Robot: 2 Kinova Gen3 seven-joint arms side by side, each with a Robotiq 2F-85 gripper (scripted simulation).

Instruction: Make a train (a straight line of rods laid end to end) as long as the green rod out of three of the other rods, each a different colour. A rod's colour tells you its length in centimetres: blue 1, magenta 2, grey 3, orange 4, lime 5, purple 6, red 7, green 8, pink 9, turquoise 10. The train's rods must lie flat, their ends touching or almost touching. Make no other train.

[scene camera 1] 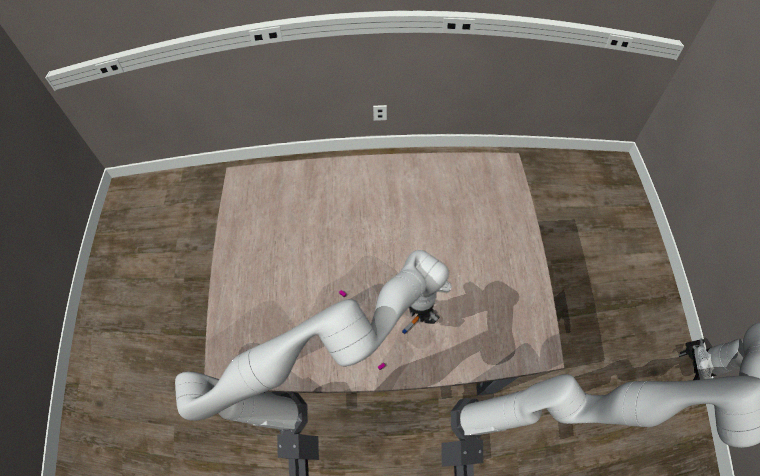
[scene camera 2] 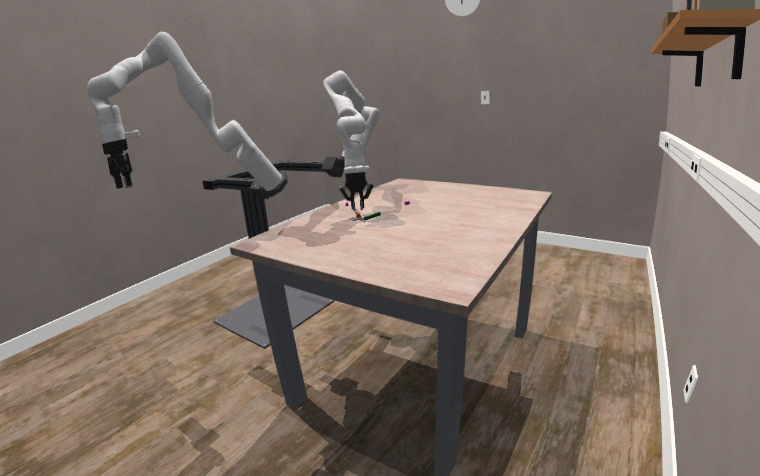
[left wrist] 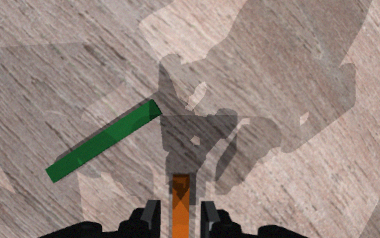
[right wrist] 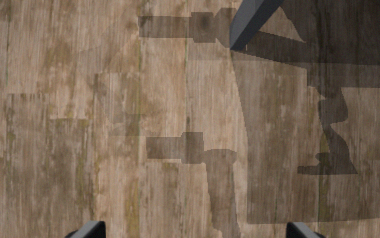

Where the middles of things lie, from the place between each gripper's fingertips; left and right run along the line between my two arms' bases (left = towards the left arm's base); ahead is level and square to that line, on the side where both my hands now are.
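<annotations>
With the green rod (left wrist: 148, 111), my left gripper is 10 mm to the right of it and 60 mm short of it, and it's 40 mm above it. Going by its middle, the green rod is nearer to my left gripper than to my right gripper.
My right gripper (scene camera 2: 124, 187) is 340 mm short of the green rod, 780 mm to the right of it, and 280 mm above it.
</annotations>
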